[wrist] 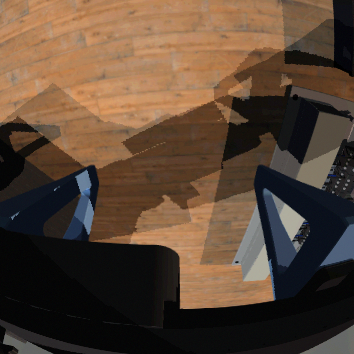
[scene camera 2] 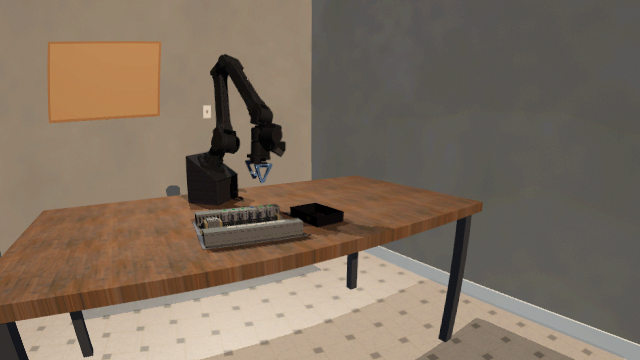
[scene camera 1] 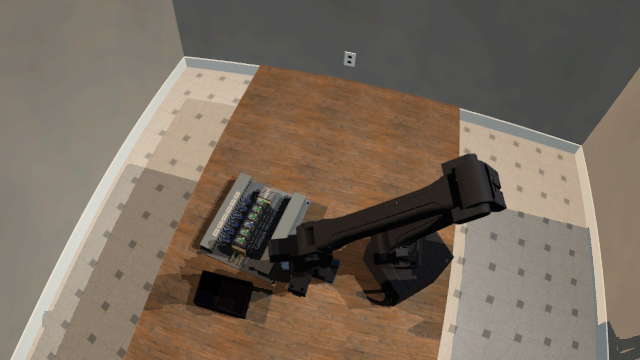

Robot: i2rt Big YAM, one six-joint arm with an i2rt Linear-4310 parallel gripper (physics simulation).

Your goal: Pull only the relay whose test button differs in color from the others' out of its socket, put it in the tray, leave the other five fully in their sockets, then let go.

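Where they show: gripper, fingertip midpoint: (wrist: 175, 173) (scene camera 2: 258, 180); arm's base at its link origin: (scene camera 2: 210, 165) (scene camera 1: 407, 246).
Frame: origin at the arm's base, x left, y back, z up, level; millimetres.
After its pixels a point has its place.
Note:
Six relays stand in a row on a grey panel (scene camera 1: 291, 216) @(z -113, x -71, y -359 mm) (scene camera 2: 253, 234) (wrist: 320, 137) @(z -113, x 113, y -379 mm). Five show green test buttons. The relay with the blue button (scene camera 1: 250, 225) @(z -88, x 9, y -467 mm) is third from the tray end of the row and sits in line with the others. The black tray (scene camera 1: 249, 300) @(z -143, x 229, y -406 mm) (scene camera 2: 326, 219) @(z -136, x 224, y -569 mm) stands beside that end of the panel; its inside is dark, with no relay seen in it. My gripper (scene camera 2: 258, 178) @(z -45, x 128, y -243 mm) (wrist: 175, 173) @(z -45, x 128, y -243 mm) is open and empty, above the table between panel and arm base. In scene camera 1 the arm mostly hides its fingers.
Two raised grey ducts flank the relay row; the one nearer the arm shows under my right finger in the wrist view. A pale block (scene camera 1: 267, 192) @(z -109, x -133, y -459 mm) (scene camera 2: 212, 222) @(z -114, x -135, y -483 mm) stands at the row's far end. The arm base (scene camera 1: 410, 270) @(z -16, x 64, y 25 mm) (scene camera 2: 212, 182) @(z -60, x -20, y -96 mm) stands on the wooden table (scene camera 1: 350, 130) @(z -156, x -513, y -257 mm) (scene camera 2: 125, 240) @(z -156, x -414, y -408 mm).

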